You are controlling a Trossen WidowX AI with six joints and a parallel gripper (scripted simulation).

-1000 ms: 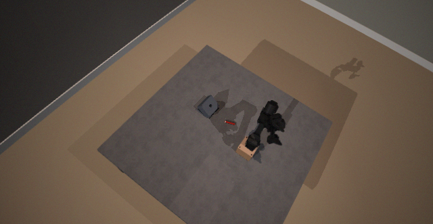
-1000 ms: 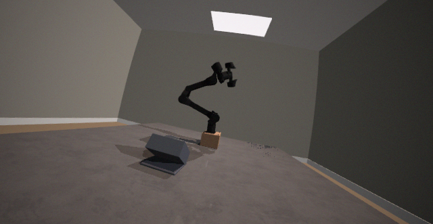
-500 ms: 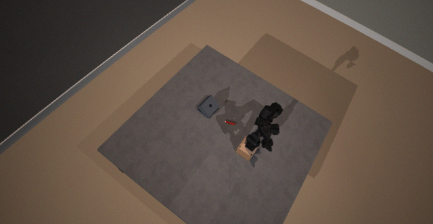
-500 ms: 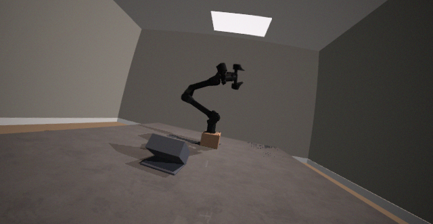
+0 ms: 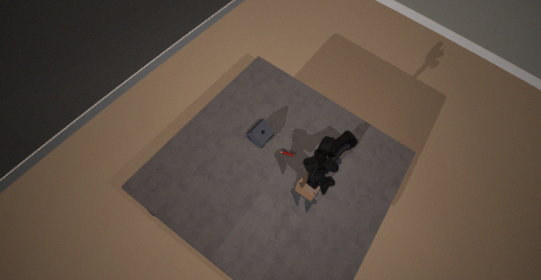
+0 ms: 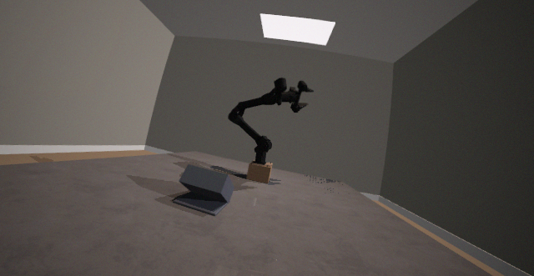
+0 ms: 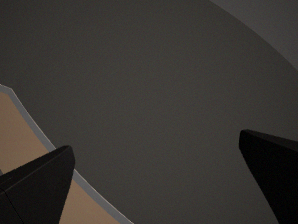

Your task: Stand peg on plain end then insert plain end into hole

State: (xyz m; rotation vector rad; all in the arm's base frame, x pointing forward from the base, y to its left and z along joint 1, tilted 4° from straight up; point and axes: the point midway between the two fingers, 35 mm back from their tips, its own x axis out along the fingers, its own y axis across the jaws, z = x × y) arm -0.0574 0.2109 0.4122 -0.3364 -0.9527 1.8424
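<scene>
My gripper tip is 510 mm above the peg, 300 mm to the left of it and 300 mm short of it. The rest, counted from my gripper tip: sloped panel 490 mm ahead, 470 mm below, 280 mm to the right.
</scene>
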